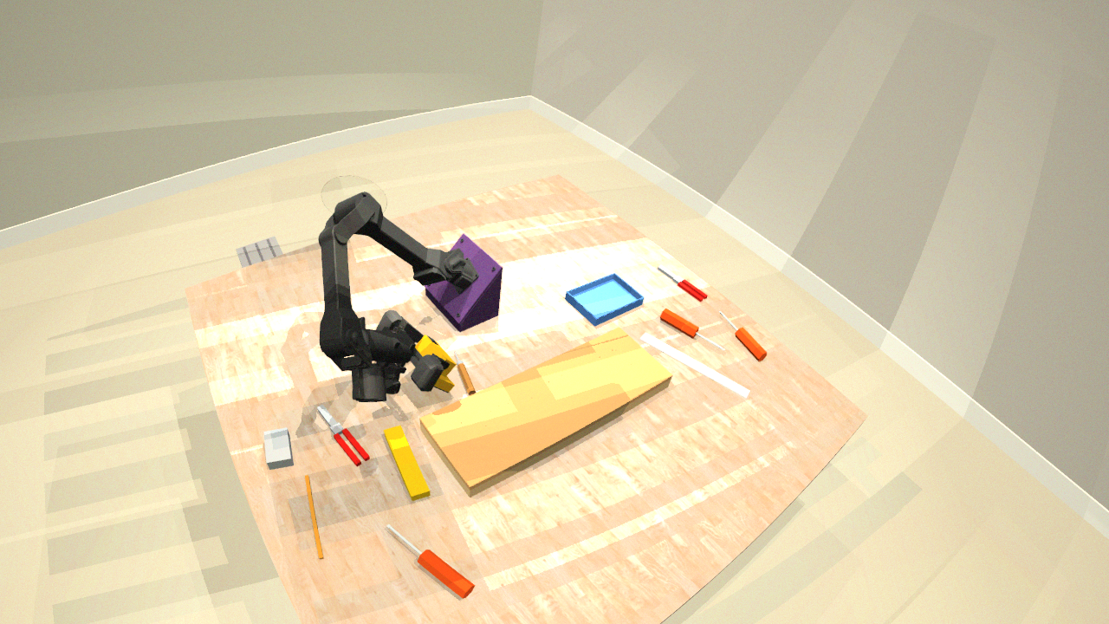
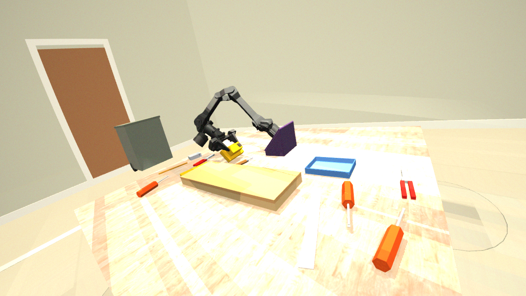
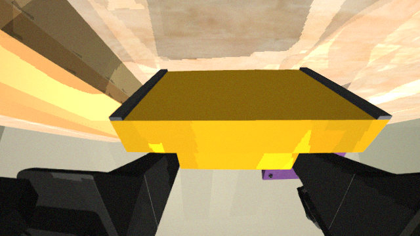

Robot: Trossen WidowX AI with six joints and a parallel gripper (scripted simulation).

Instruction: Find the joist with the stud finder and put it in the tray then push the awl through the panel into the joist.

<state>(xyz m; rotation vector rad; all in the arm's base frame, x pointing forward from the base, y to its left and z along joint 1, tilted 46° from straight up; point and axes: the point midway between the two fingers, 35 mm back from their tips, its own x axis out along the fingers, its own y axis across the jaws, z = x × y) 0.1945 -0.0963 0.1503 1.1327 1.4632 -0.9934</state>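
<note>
My gripper tip is 60 mm to the right of the awl and 70 mm above it. Also, from my gripper tip: yellow level (180 mm ahead, 140 mm to the right, 70 mm below); grey block (60 mm ahead, 380 mm to the right, 70 mm below); yellow stud finder (10 mm behind).
</note>
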